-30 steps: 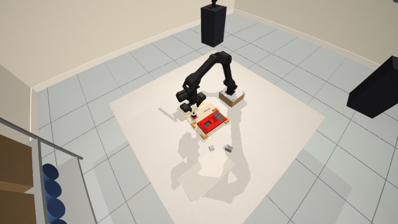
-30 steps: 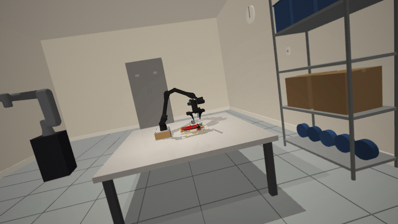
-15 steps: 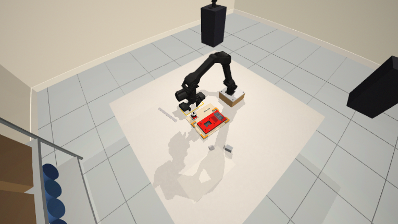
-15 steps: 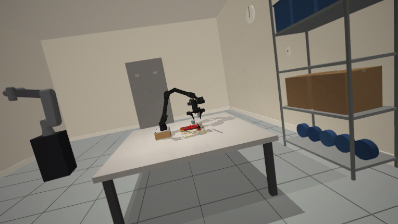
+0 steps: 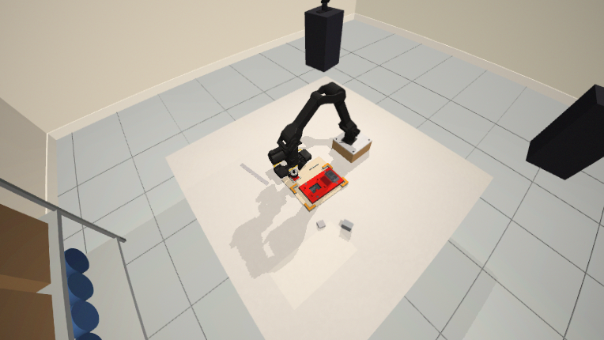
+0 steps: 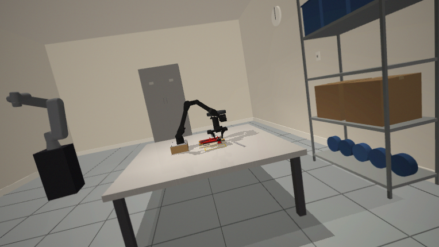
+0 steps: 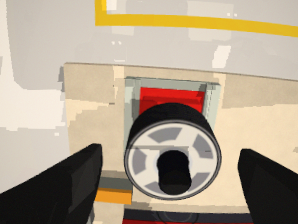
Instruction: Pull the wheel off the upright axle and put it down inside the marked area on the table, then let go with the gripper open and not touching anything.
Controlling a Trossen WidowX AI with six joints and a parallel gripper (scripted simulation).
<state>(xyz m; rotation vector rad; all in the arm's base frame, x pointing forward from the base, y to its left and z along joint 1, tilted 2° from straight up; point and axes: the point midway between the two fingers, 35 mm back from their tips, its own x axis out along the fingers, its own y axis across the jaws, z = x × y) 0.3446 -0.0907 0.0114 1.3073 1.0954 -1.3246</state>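
My gripper tip is now right at the wheel. Also, from my gripper tip: upright axle (1 cm below); then grey strip (12 cm ahead, 18 cm to the right, 4 cm below).
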